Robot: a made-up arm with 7 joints.
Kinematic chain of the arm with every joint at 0, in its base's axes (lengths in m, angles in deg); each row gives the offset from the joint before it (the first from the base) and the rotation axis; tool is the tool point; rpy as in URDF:
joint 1: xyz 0 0 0.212 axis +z
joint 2: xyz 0 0 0 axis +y
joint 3: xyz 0 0 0.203 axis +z
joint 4: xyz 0.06 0 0 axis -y
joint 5: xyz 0.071 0 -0.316 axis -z
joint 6: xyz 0 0 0 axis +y
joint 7: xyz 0.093 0 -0.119 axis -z
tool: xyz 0 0 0 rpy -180 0 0
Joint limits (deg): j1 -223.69..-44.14 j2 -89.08..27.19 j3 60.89..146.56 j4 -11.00..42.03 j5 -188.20..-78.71 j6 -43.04..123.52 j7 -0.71..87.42
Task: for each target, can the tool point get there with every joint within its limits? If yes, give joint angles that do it. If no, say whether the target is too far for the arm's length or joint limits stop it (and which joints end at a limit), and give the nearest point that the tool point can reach.
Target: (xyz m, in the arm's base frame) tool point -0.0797 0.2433 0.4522
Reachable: no: joint limits stop it (at a limit: joint 2, joint 3, joint 4, joint 5, joint 6) | nearest point -0.1061 0.3240 0.4027 | short by 0.098 m
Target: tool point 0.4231 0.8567 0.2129
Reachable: no: too far | nearest point 0.2107 0.4265 0.2124 | short by 0.480 m
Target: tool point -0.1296 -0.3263 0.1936
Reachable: yes | joints -161.26 -66.53 77.61 18.57 -94.76 43.58 80.52
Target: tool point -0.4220 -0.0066 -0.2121
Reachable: no: joint limits stop it (at a limit: joint 1, joint 2) | nearest point -0.2560 -0.0550 -0.0970 | short by 0.208 m
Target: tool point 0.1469 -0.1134 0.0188
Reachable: yes | joints -71.43 -51.87 113.55 7.71 -171.74 8.41 58.77
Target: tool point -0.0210 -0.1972 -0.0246
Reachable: yes | joints -196.40 -14.03 97.87 14.85 -121.05 8.25 7.87
